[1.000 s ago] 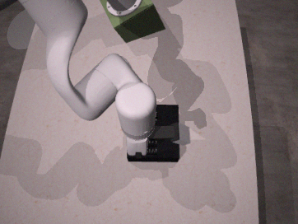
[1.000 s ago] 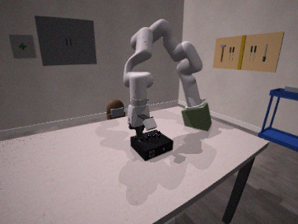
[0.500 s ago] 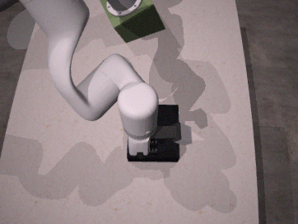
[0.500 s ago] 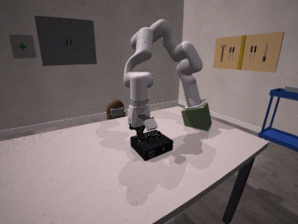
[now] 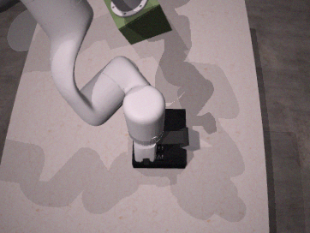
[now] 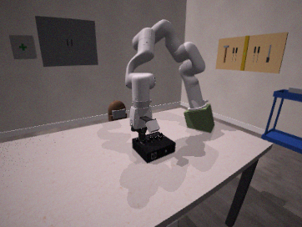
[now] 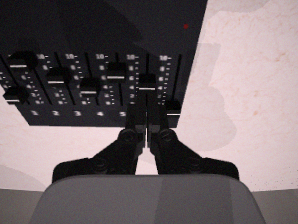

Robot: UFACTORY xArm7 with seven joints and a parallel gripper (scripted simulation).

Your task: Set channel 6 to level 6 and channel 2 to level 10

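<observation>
The channel 6 fader cap is 20 mm to the left of my hand and 10 mm below it. Round my hand: channel 5 fader cap 30 mm to the left, 30 mm behind, 10 mm below; channel 3 fader cap 70 mm behind, 10 mm to the left, 10 mm below; channel 4 fader cap 50 mm behind, 10 mm to the left, 10 mm below.
</observation>
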